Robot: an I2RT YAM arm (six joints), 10 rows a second.
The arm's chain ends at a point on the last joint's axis. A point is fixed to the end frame.
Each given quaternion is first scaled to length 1.
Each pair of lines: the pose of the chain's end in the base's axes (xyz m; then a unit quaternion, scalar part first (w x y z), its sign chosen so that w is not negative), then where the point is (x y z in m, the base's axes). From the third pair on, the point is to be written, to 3 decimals.
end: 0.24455 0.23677 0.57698 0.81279 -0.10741 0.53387 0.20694
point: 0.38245 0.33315 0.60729
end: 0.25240 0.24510 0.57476 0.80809 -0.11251 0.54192 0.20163
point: 0.39101 0.34159 0.60125
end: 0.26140 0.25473 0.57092 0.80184 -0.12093 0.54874 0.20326
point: 0.399 0.353 0.594
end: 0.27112 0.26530 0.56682 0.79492 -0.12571 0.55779 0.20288
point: 0.409 0.365 0.586
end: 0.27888 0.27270 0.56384 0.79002 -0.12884 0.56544 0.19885
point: 0.417 0.372 0.579
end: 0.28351 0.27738 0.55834 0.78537 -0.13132 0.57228 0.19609
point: 0.422 0.377 0.571
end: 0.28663 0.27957 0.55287 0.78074 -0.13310 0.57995 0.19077
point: 0.426 0.378 0.562
